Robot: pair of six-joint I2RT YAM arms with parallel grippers.
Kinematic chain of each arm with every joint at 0, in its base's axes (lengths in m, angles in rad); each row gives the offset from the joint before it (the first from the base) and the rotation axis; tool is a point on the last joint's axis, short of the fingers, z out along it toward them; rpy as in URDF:
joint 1: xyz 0 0 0.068 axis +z
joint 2: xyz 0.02 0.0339 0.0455 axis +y
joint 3: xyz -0.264 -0.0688 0 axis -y
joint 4: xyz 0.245 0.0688 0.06 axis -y
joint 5: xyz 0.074 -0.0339 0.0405 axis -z
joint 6: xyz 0.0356 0 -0.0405 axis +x
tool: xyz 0 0 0 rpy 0 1.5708 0
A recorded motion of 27 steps. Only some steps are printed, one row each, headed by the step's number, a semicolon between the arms.
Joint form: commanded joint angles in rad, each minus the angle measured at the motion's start. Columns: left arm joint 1, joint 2, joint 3, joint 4, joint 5, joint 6; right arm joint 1, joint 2, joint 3, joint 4, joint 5, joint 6.
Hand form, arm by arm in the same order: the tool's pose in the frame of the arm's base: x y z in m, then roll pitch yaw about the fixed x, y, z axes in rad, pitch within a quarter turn. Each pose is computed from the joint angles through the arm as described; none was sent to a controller.
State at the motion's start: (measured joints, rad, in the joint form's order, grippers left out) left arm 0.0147 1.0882 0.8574 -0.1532 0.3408 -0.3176; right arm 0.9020 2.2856 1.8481 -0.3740 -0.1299 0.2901
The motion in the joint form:
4: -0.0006 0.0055 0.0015 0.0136 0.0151 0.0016; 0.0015 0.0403 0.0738 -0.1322 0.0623 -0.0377
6: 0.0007 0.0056 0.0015 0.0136 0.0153 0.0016; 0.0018 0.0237 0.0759 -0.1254 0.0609 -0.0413
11: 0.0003 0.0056 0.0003 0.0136 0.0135 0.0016; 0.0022 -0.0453 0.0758 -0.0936 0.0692 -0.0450
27: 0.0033 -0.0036 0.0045 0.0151 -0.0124 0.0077; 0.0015 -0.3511 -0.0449 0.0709 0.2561 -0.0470
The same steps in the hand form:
4: 0.2511 -0.0089 0.3101 -2.2667 1.0066 -2.5514; 0.3181 0.4076 0.1781 2.8872 0.6197 -2.5492
6: 0.2511 -0.0085 0.3101 -2.2667 1.0065 -2.5502; 0.3177 0.4075 0.1875 2.8787 0.6446 -2.5502
11: 0.2511 -0.0086 0.3097 -2.2690 1.0059 -2.5509; 0.3154 0.4044 0.2240 2.8476 0.7430 -2.5725
27: 0.2498 -0.0070 0.3133 -2.2745 1.0281 -2.5305; 0.2906 0.3616 0.3416 2.7612 1.1044 -2.7979

